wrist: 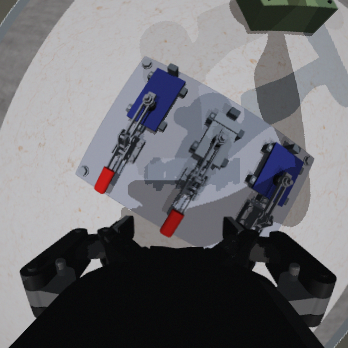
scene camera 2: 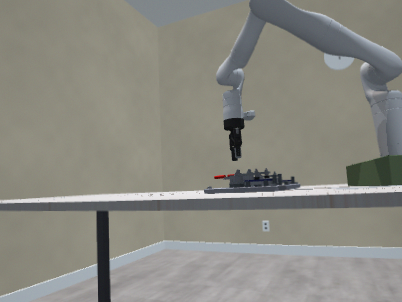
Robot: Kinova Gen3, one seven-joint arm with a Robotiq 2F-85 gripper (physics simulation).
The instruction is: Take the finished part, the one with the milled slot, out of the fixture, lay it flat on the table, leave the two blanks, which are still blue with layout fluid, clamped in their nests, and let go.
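Places are measured from the arm's base along level axes (x ahead, y left, z up), in millimetres.
Pixels of known places: gripper, fingertip midpoint: (wrist: 177, 226) (scene camera 2: 236, 159); arm's base, origin of the base link: (scene camera 2: 398, 158).
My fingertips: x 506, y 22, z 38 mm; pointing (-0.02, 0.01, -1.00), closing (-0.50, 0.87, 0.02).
Ahead of a thing's pixels: the offset from my fingertips to its top centre. Level surfaces: height alone.
The fixture (scene camera 2: 215, 190) (wrist: 102, 132) lies on the table, turned at an angle in the wrist view. The finished part {113 mm back, 1 mm left, 73 mm down} (wrist: 229, 123), bare grey, sits in the middle nest with a clamp arm over it; its slot is hard to make out. A blue blank {123 mm back, 109 mm right, 83 mm down} (wrist: 167, 87) sits in the upper-left nest and another blue blank {118 mm back, 111 mm left, 78 mm down} (wrist: 280, 159) in the right nest, each under a clamp arm. My gripper (scene camera 2: 235, 158) (wrist: 177, 226) is open and empty, pointing down above the fixture. In the wrist view its fingertips lie on the handle side.
Red clamp handles {17 mm ahead, 109 mm right, 62 mm down} (wrist: 104, 180) {17 mm ahead, 1 mm left, 52 mm down} (wrist: 171, 223) stick out from the left and middle clamps; the right clamp's handle is hidden behind the gripper. The green robot base block (scene camera 2: 372, 171) (wrist: 287, 17) stands on the table {114 mm down} (scene camera 2: 125, 199) (wrist: 45, 150) beyond the fixture.
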